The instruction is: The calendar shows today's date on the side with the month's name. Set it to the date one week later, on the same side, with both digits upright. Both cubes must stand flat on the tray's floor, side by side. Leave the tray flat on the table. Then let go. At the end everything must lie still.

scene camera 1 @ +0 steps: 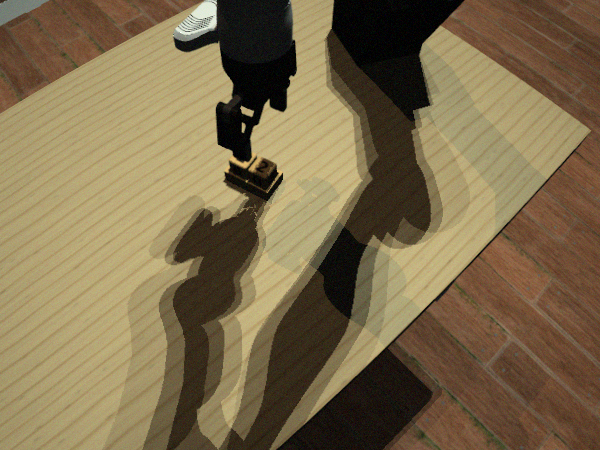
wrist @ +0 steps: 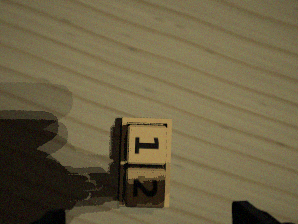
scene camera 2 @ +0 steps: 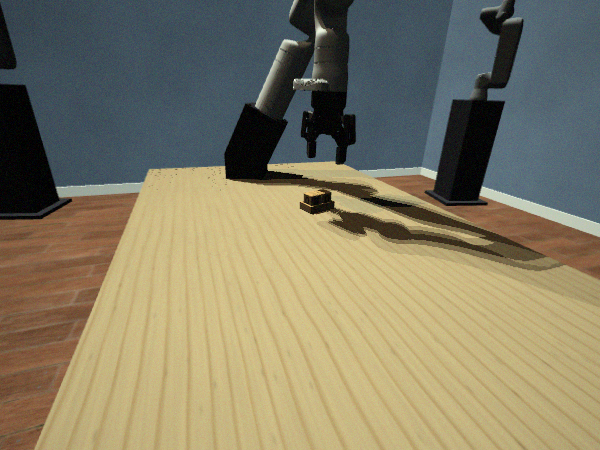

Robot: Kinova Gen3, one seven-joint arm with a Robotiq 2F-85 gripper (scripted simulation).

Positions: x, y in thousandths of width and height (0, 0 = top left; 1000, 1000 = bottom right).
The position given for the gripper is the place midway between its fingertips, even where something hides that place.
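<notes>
You can see the gripper (scene camera 1: 436, 294), and it's there in scene camera 2 (scene camera 2: 542, 357) as well.
</notes>
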